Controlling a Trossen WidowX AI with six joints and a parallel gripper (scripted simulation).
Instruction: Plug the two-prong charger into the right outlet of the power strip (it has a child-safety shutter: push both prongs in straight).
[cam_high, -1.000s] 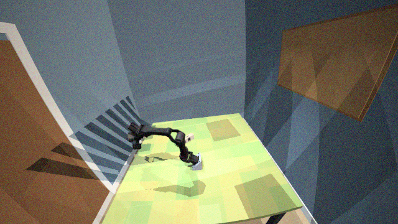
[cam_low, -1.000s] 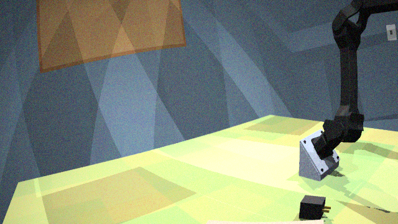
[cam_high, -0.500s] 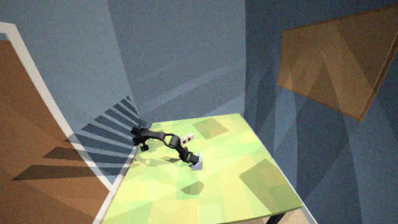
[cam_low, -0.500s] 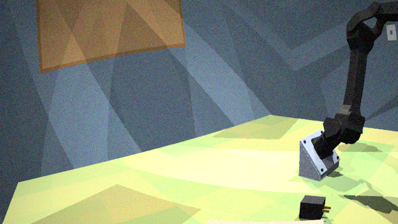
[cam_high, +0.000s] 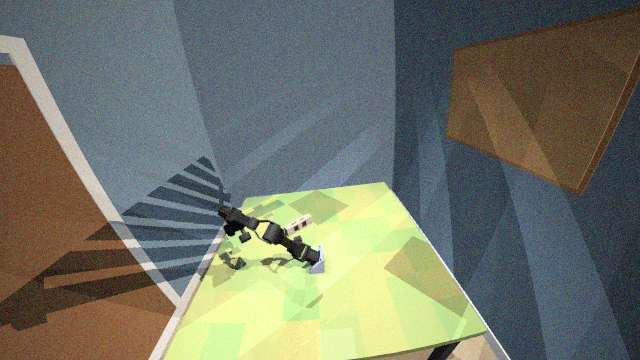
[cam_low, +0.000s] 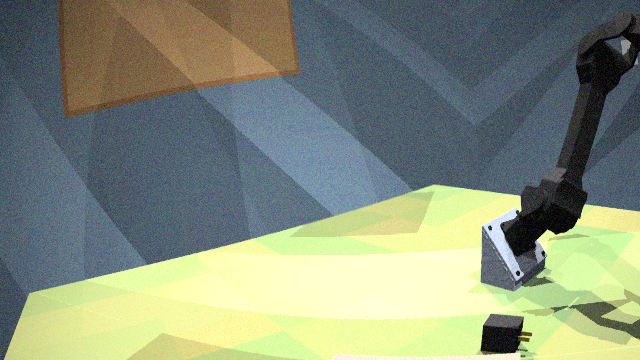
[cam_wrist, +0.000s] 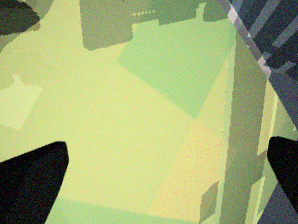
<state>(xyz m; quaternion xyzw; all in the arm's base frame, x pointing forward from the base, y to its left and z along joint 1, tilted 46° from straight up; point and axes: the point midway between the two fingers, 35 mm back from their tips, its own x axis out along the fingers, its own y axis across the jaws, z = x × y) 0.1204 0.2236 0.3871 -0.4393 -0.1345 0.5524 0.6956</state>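
Now: gripper tip 6 cm short of the two-prong charger, 30 cm to the left of it and 14 cm above it.
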